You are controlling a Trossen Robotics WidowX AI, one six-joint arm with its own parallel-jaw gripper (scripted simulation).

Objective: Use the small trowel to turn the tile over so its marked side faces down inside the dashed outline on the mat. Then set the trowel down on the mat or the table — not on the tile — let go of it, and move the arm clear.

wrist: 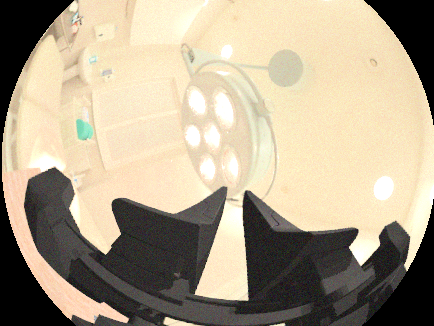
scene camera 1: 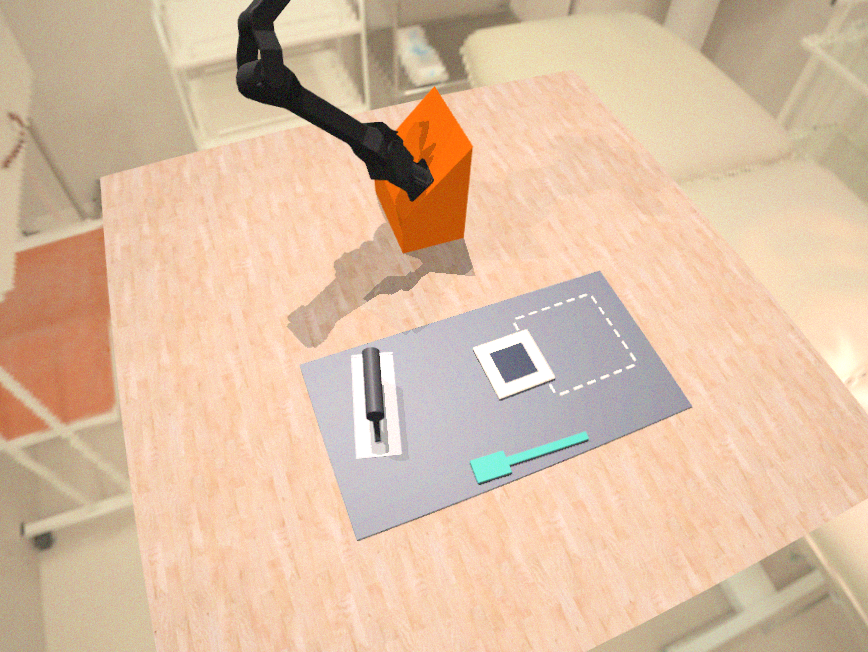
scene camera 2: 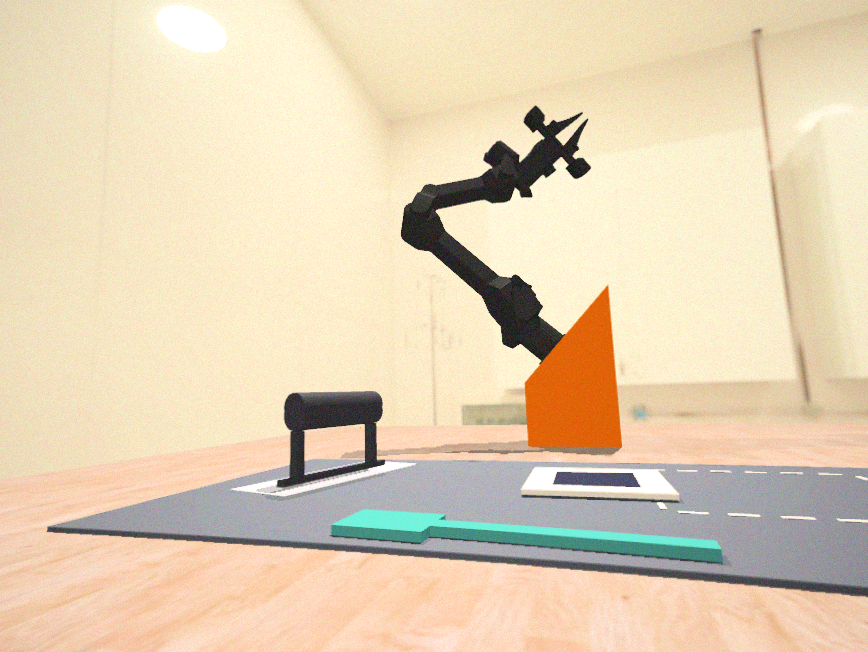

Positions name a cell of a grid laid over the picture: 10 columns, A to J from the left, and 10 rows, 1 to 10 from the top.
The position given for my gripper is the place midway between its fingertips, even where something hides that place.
Note:
I see my gripper (scene camera 2: G2), a white tile (scene camera 1: F6), a teal trowel (scene camera 2: E9), a black-handled tool (scene camera 2: D7) and a grey mat (scene camera 1: F7).
The teal trowel is seen too in scene camera 1 (scene camera 1: F8). My gripper also shows in the wrist view (wrist: F6). The wrist view misses the white tile: it is out of frame. The wrist view does not show the teal trowel: it is out of frame.

